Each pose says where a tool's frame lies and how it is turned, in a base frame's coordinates. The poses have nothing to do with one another.
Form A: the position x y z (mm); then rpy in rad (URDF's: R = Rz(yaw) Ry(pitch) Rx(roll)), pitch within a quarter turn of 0, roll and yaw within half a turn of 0.
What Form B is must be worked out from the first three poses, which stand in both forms.
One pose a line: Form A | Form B
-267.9 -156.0 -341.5 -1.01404 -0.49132 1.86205 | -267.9 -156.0 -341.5 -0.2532 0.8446 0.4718 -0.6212 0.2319 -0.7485
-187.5 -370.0 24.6 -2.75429 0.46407 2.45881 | -187.5 -370.0 24.6 -0.6938 0.5642 -0.4476 0.7154 0.6117 -0.3377
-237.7 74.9 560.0 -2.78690 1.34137 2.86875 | -237.7 74.9 560.0 -0.2190 0.0613 -0.9738 0.5784 0.8119 -0.0790
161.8 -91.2 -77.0 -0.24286 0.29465 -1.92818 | 161.8 -91.2 -77.0 -0.3347 -0.8964 -0.2904 0.9338 -0.2741 -0.2301
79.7 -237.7 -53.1 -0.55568 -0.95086 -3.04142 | 79.7 -237.7 -53.1 -0.5781 -0.0581 0.8139 -0.3422 -0.8882 -0.3065
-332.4 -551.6 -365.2 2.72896 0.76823 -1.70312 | -332.4 -551.6 -365.2 -0.0949 -0.7129 -0.6949 -0.9448 -0.1554 0.2884
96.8 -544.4 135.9 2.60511 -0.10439 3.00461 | 96.8 -544.4 135.9 -0.9852 0.1358 0.1042 0.1701 0.8442 0.5083
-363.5 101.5 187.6 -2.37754 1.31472 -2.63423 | -363.5 101.5 187.6 -0.2214 -0.1231 -0.9674 0.2342 0.9563 -0.1752
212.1 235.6 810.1 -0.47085 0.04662 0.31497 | 212.1 235.6 810.1 0.9498 0.3095 -0.0466 -0.2962 0.8408 -0.4532
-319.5 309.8 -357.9 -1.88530 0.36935 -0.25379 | -319.5 309.8 -357.9 0.9027 -0.2341 -0.3610 -0.4100 -0.2132 -0.8868
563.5 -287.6 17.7 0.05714 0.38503 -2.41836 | 563.5 -287.6 17.7 -0.6948 -0.6134 -0.3756 0.6447 -0.7626 0.0529
